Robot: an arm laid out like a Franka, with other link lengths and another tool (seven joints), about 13 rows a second.
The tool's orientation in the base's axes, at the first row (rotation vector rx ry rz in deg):
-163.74, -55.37, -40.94
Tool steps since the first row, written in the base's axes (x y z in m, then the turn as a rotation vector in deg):
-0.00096, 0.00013, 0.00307, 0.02, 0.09, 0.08
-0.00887, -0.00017, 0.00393, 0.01, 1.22, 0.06
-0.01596, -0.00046, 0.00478, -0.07, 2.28, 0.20
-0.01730, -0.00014, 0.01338, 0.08, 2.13, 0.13
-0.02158, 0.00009, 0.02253, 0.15, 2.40, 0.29
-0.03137, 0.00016, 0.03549, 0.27, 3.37, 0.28
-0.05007, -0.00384, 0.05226, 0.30, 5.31, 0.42
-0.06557, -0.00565, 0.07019, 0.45, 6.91, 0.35
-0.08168, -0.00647, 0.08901, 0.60, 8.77, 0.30
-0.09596, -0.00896, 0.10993, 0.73, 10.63, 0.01
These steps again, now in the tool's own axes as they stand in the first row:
0.00075, -0.00034, -0.00311, 0.10, -0.05, -0.05
-0.00458, -0.00463, -0.00719, 0.72, -0.97, 0.17
-0.00933, -0.00845, -0.01092, 1.33, -1.85, 0.21
-0.00633, -0.00858, -0.01910, 1.32, -1.65, 0.30
-0.00519, -0.01030, -0.02899, 1.59, -1.81, 0.24
-0.00632, -0.01470, -0.04458, 2.22, -2.53, 0.47
-0.01433, -0.02063, -0.06798, 3.39, -4.05, 0.71
-0.01835, -0.02634, -0.09071, 4.37, -5.26, 1.13
-0.02184, -0.03310, -0.11430, 5.51, -6.68, 1.57
-0.02408, -0.03722, -0.13931, 6.52, -8.13, 2.22

